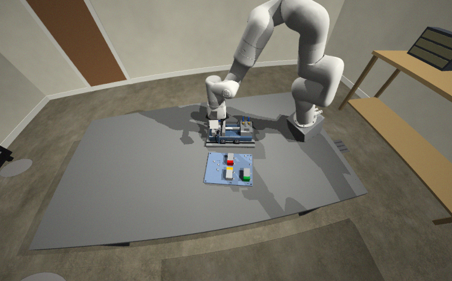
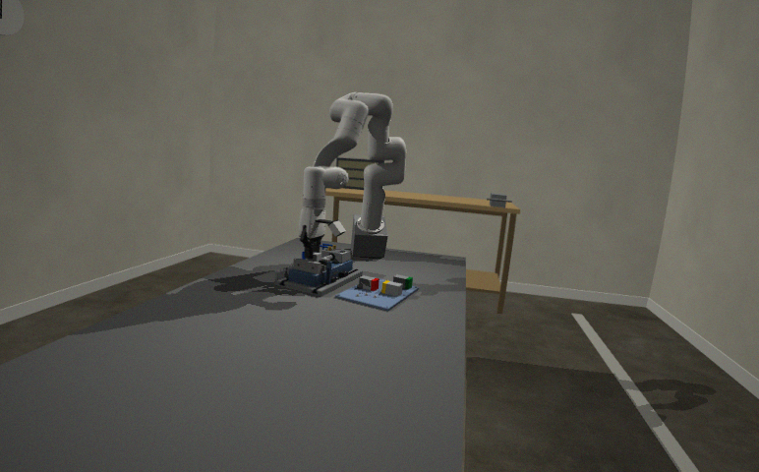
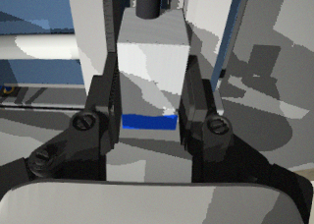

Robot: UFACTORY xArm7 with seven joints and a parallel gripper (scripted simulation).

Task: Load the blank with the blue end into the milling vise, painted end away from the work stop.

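The blue-ended blank is 20 mm below my hand. From my hand the other things lie so: milling vise: 80 mm below, 70 mm behind, 10 mm to the left; red-ended blank: 200 mm to the left, 100 mm below, 50 mm behind; work stop rod: 50 mm to the left, 30 mm below.
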